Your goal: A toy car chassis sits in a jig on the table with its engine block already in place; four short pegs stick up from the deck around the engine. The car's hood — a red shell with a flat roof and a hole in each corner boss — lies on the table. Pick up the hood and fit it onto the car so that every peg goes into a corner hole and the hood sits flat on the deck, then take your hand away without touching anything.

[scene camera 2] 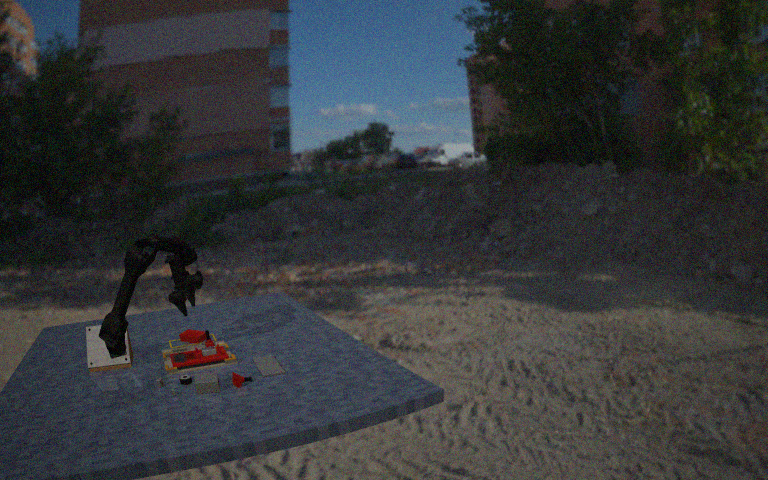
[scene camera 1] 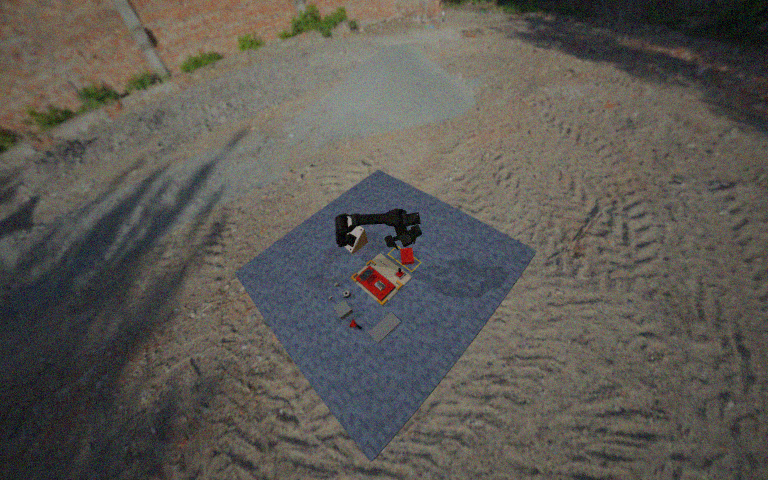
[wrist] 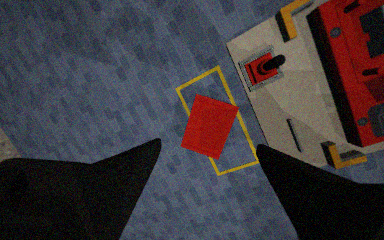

Scene:
same spot on beige jig: (wrist: 295, 110) = (scene camera 1: 386, 269)

